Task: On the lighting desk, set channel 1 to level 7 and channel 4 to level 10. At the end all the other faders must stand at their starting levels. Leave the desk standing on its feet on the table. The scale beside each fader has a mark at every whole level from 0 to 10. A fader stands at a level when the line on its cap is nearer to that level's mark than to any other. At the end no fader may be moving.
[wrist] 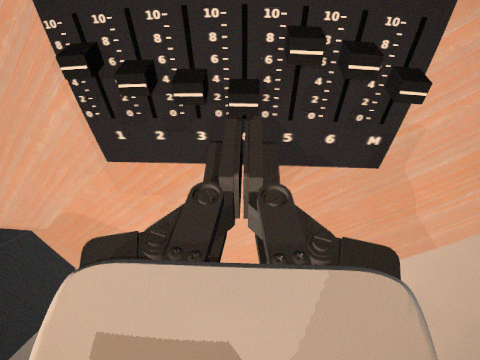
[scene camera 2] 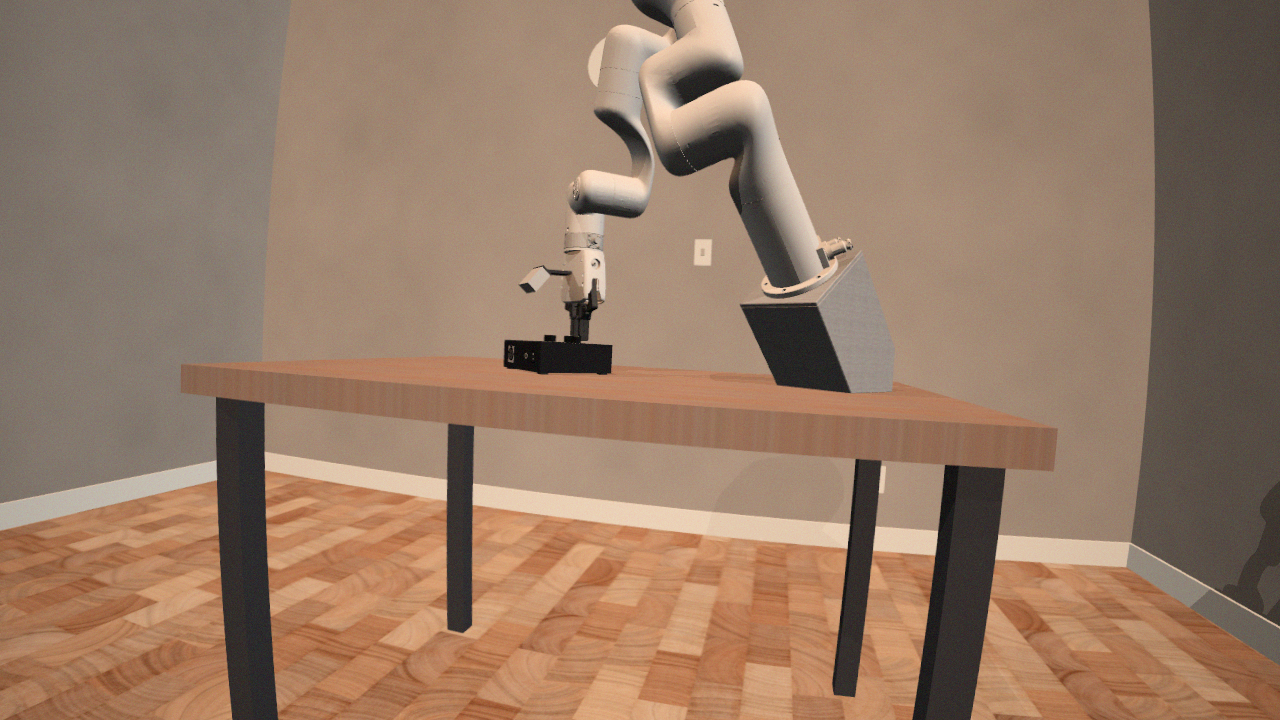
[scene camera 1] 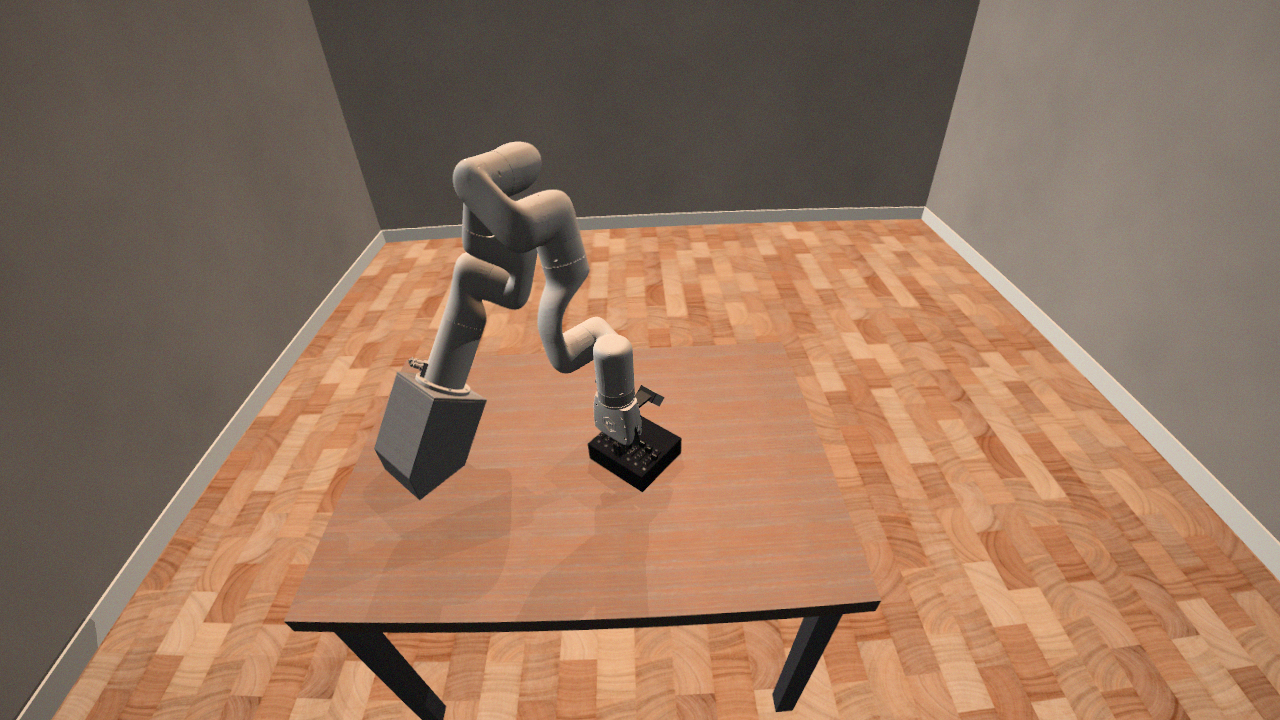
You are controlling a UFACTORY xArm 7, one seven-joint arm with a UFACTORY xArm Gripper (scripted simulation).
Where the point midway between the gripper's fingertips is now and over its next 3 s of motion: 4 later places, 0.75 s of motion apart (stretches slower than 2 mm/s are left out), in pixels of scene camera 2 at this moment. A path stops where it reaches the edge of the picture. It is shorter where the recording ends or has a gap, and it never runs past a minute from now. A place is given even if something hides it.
My gripper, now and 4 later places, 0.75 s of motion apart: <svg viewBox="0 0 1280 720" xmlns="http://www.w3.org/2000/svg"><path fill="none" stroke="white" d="M579 340L575 340L569 340L565 340L563 340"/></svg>
